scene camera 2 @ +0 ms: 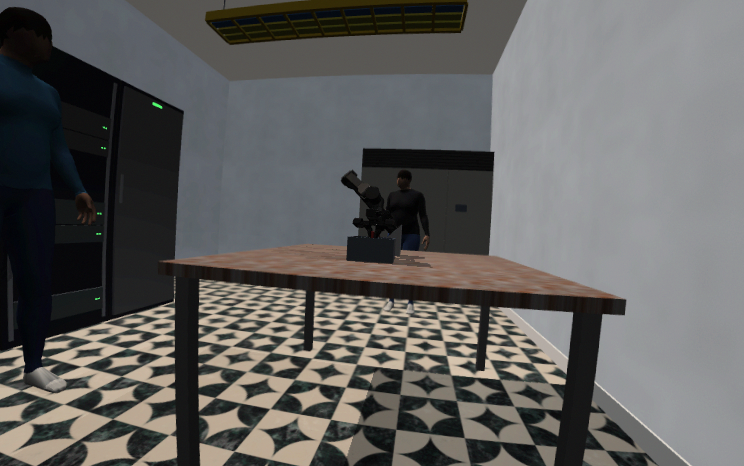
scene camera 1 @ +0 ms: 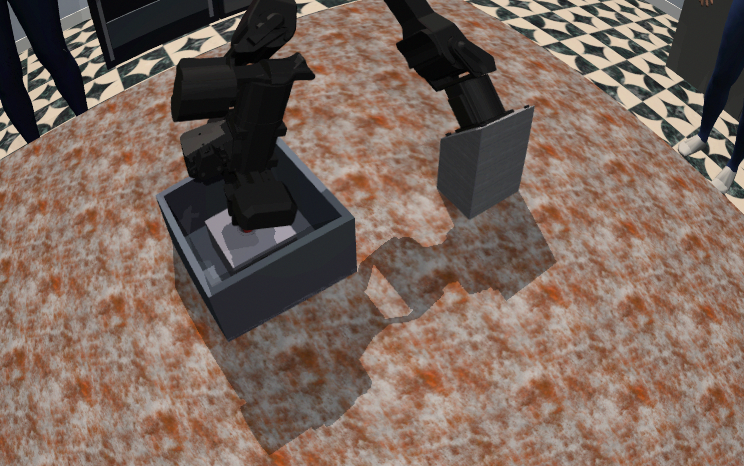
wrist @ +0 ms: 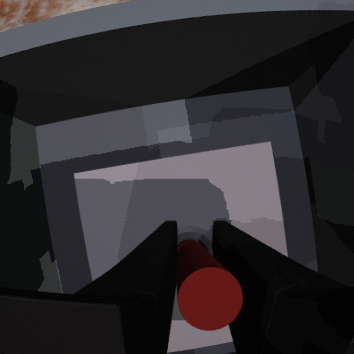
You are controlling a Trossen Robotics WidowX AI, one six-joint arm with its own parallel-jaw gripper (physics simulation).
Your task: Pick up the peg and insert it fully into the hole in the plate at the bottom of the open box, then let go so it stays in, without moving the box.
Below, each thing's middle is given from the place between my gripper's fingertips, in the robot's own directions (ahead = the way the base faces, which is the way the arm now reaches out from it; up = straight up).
I see the red peg (wrist: pixel 209 297) 10 mm behind my hand and 10 mm above it. From my hand the other things lie so: pale plate (scene camera 1: pixel 237 250): 10 mm behind, 40 mm below; then dark grey box (scene camera 1: pixel 325 251): 10 mm behind, 30 mm below.
